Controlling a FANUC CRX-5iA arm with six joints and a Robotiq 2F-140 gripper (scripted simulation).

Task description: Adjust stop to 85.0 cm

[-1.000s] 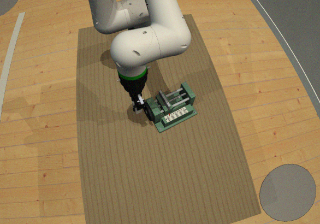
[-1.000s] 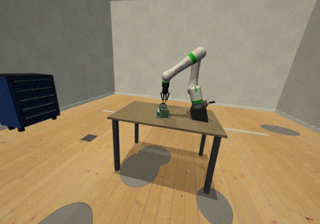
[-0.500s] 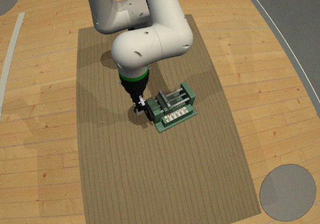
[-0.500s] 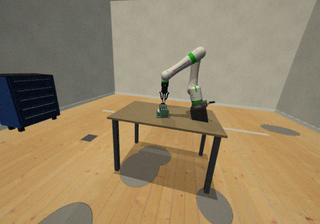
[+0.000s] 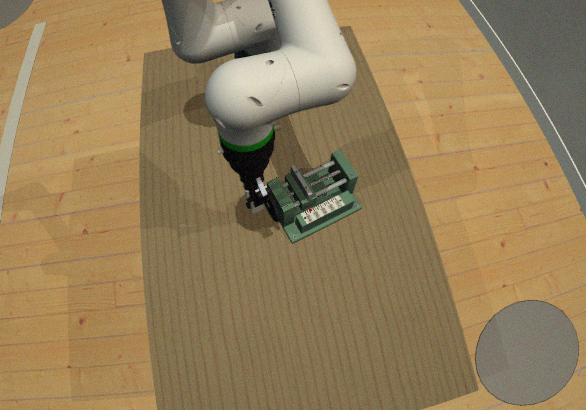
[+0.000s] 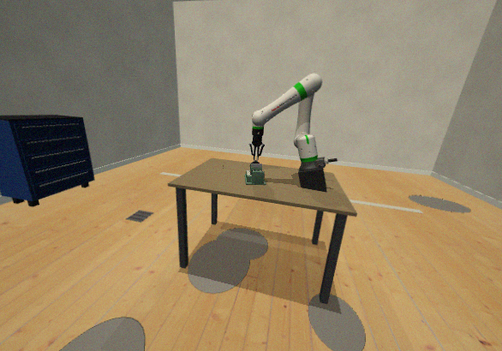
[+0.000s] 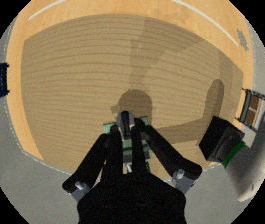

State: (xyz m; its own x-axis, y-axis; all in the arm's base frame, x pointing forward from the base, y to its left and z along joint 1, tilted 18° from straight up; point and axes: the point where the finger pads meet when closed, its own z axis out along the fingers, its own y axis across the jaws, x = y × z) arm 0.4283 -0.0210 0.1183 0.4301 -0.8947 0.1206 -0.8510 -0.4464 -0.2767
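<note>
Right now the stop block is 40 mm behind my hand, 110 mm to the left of it and 30 mm below it.
</note>
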